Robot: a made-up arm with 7 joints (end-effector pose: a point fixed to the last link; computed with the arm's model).
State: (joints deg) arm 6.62 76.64 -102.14 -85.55 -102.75 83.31 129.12
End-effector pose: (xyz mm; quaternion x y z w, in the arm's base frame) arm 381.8 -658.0 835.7 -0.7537 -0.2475 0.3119 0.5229
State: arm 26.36 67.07 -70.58 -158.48 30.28 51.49 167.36
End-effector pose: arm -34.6 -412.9 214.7 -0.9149 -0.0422 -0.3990 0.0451
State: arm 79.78 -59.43 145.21 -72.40 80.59 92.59 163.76
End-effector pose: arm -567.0 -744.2 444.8 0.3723 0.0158 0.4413 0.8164
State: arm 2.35 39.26 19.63 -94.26 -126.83 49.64 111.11
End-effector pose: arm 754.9 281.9 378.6 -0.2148 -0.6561 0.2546 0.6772
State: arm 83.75 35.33 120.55 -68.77 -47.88 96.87 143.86
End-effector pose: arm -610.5 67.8 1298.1 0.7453 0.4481 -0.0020 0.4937
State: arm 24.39 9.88 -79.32 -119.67 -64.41 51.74 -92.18
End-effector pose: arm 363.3 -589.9 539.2 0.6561 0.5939 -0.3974 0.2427
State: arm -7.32 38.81 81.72 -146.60 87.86 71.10 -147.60
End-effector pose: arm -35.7 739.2 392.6 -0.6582 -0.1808 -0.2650 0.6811
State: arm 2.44 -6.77 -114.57 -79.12 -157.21 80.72 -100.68
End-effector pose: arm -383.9 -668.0 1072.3 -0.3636 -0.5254 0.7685 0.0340
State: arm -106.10 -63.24 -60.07 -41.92 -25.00 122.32 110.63
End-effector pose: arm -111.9 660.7 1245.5 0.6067 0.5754 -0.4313 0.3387
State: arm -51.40 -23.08 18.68 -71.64 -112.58 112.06 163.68
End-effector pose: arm 500.8 -143.3 1340.0 0.1928 0.9148 -0.3500 0.0586
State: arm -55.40 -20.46 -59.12 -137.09 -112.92 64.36 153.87
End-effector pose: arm -256.9 -580.0 541.7 -0.7895 -0.3706 -0.3563 0.3351
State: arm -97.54 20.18 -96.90 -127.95 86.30 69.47 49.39
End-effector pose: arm -697.0 140.5 569.9 0.0372 0.7032 0.0874 0.7047
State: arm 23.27 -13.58 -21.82 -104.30 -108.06 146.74 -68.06
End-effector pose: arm 691.1 176.7 931.4 -0.3523 0.5374 0.3531 0.6800
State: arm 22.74 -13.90 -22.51 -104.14 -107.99 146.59 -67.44
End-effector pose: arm 692.7 160.0 937.2 -0.3433 0.5343 0.3472 0.6901
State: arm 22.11 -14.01 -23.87 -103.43 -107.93 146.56 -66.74
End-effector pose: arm 695.6 133.1 945.9 -0.3313 0.5306 0.3366 0.7038
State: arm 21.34 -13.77 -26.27 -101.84 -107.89 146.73 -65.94
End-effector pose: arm 699.2 90.5 959.0 -0.3153 0.5263 0.3184 0.7226
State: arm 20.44 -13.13 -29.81 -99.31 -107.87 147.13 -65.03
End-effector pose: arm 700.4 31.1 976.1 -0.2959 0.5212 0.2909 0.7458
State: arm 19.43 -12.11 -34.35 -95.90 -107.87 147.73 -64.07
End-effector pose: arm 695.1 -42.1 996.8 -0.2750 0.5156 0.2534 0.7709
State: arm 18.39 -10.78 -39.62 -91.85 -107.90 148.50 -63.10
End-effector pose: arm 679.7 -122.4 1019.5 -0.2555 0.5100 0.2071 0.7949
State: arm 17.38 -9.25 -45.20 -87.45 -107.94 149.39 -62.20
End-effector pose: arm 653.3 -200.8 1043.4 -0.2398 0.5050 0.1552 0.8145
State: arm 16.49 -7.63 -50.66 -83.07 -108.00 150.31 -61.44
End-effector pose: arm 619.4 -268.8 1067.0 -0.2294 0.5018 0.1023 0.8277
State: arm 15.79 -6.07 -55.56 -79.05 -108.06 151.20 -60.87
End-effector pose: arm 583.7 -321.1 1088.9 -0.2245 0.5004 0.0536 0.8345
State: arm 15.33 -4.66 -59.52 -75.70 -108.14 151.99 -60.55
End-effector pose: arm 553.1 -355.9 1107.2 -0.2244 0.5013 0.0139 0.8355
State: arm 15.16 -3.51 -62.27 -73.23 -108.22 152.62 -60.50
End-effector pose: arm 532.6 -374.4 1120.3 -0.2275 0.5040 -0.0133 0.8331
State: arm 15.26 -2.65 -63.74 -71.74 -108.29 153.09 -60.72
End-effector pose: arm 524.2 -380.0 1127.1 -0.2323 0.5081 -0.0268 0.8290
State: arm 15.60 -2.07 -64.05 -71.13 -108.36 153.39 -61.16
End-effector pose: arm 527.0 -375.8 1128.0 -0.2381 0.5130 -0.0280 0.8242
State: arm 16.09 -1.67 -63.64 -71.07 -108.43 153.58 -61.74
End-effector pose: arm 536.5 -365.7 1125.1 -0.2443 0.5183 -0.0217 0.8193
